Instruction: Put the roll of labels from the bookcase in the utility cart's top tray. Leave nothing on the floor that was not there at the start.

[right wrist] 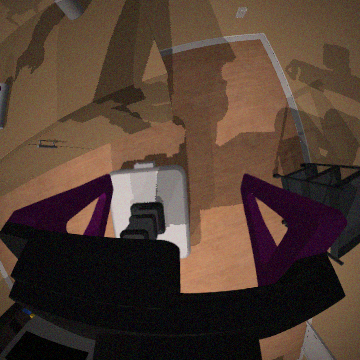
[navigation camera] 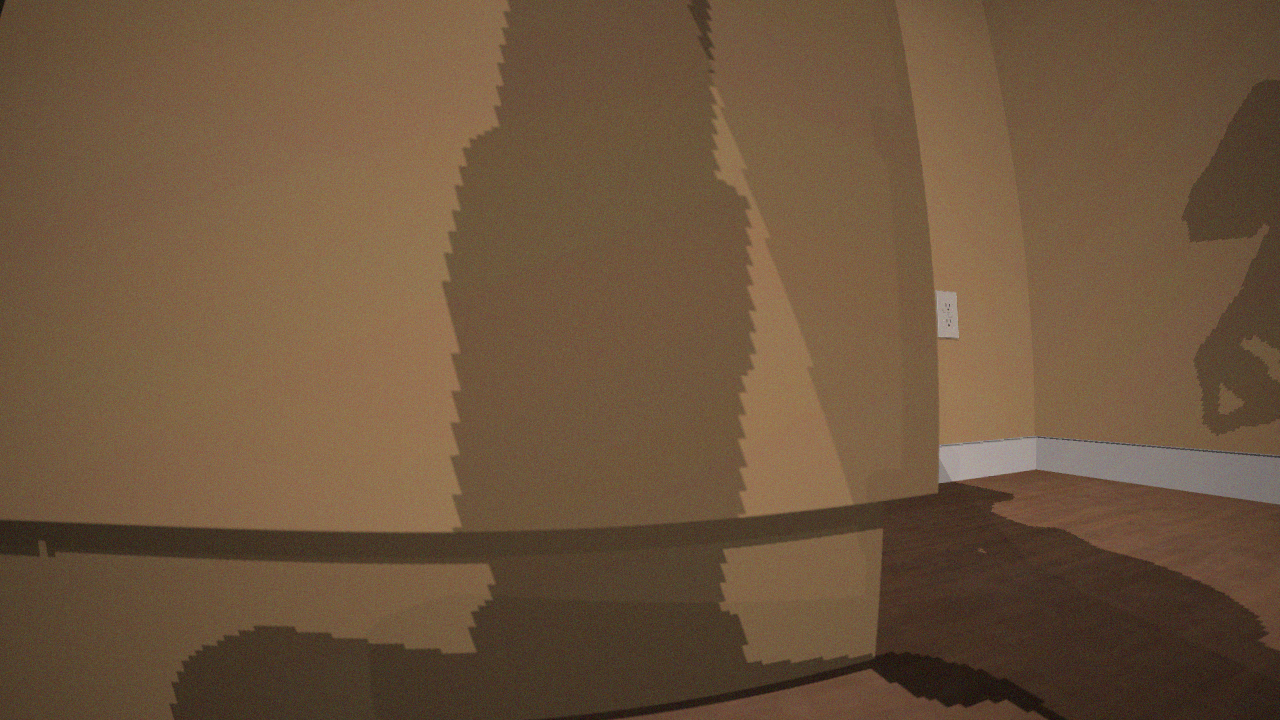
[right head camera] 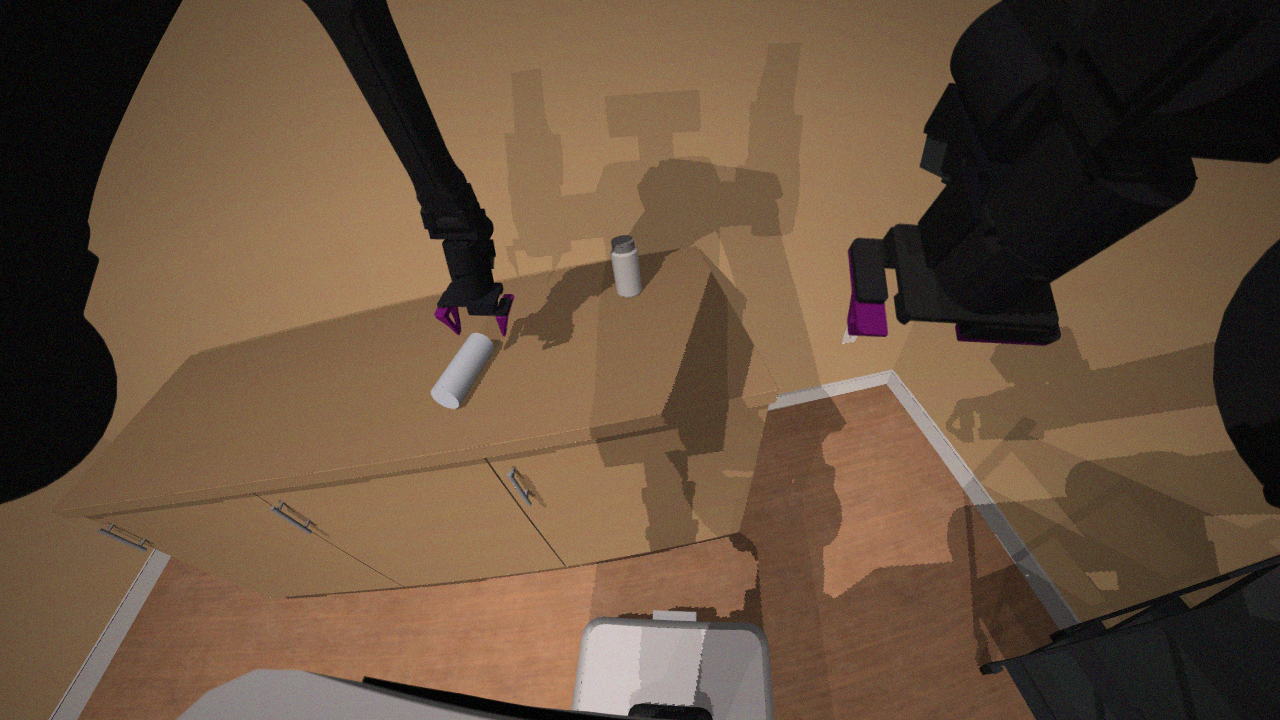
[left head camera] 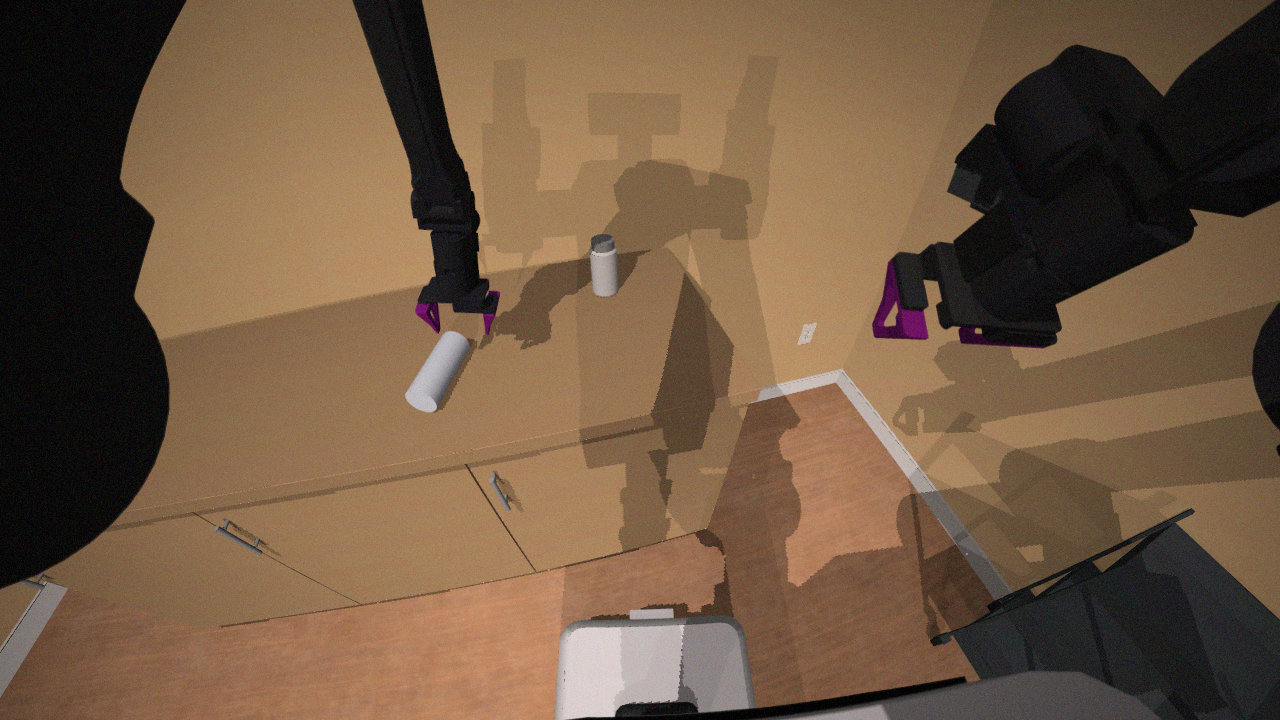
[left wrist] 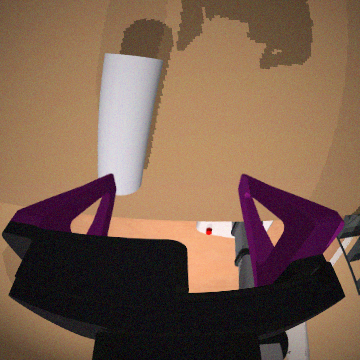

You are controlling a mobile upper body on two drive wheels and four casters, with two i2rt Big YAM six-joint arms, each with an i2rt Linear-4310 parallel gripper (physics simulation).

Labels:
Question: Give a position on a dark utility cart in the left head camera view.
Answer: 1167, 624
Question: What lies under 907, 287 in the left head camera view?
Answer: My right gripper.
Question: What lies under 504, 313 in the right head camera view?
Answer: My left gripper.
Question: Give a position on a tan cabinet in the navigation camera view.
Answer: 359, 359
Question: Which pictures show my right gripper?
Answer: The right wrist view, the right head camera view and the left head camera view only.

